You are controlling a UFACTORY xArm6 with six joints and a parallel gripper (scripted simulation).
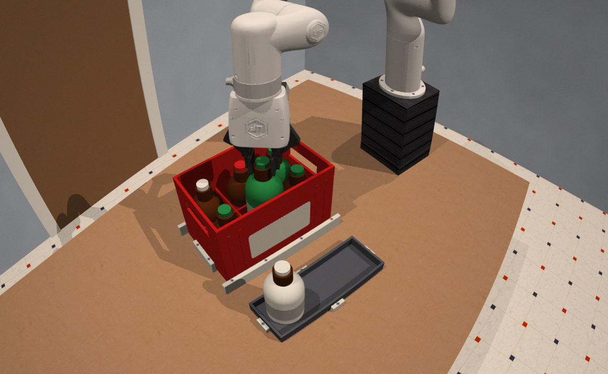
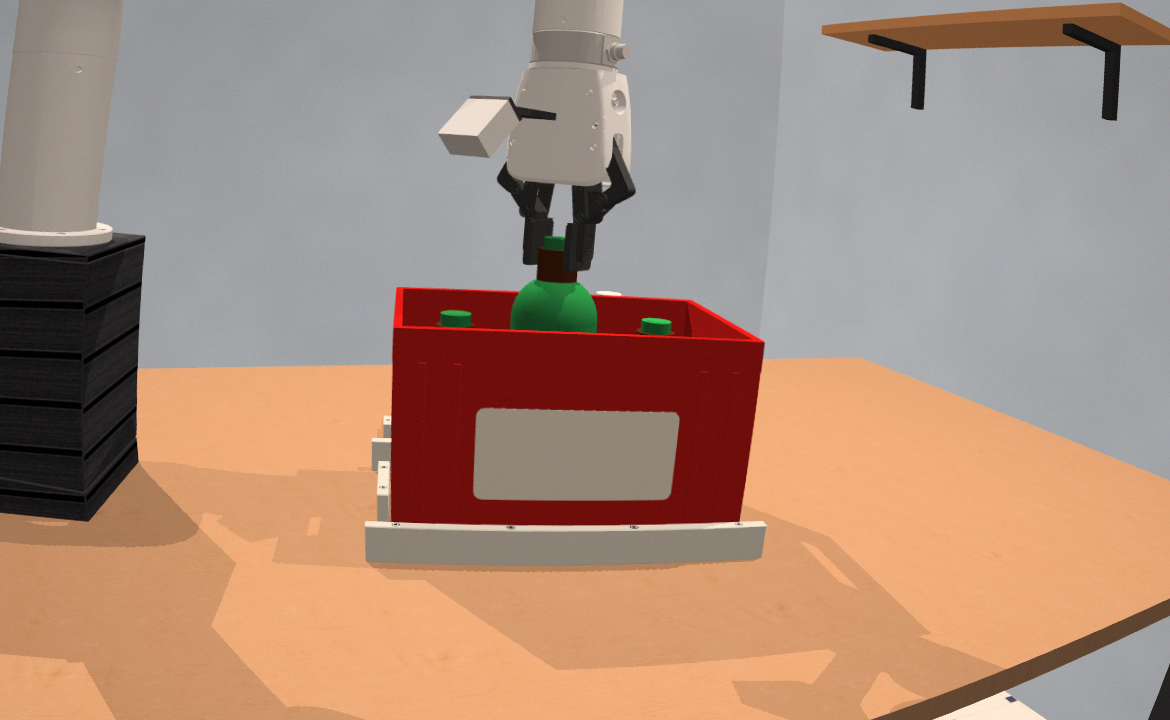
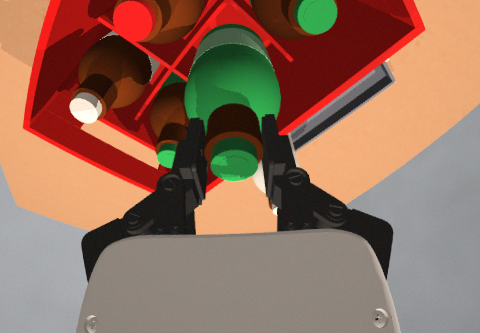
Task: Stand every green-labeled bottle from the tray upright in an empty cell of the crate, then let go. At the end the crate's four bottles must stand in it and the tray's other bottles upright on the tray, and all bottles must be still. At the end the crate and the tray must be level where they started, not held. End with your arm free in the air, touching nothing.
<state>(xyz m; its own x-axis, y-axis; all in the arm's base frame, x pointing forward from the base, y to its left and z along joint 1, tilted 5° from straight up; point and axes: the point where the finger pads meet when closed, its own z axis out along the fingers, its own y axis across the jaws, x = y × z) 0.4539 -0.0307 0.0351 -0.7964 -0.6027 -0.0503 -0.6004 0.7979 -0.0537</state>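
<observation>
My hand is 7 cm above the green bottle. The rest, counted from my hand: dark tray (2 cm ahead, 17 cm to the left, 21 cm below); crate (4 cm to the right, 14 cm below); white-labeled bottle (11 cm ahead, 15 cm to the left, 14 cm below).
</observation>
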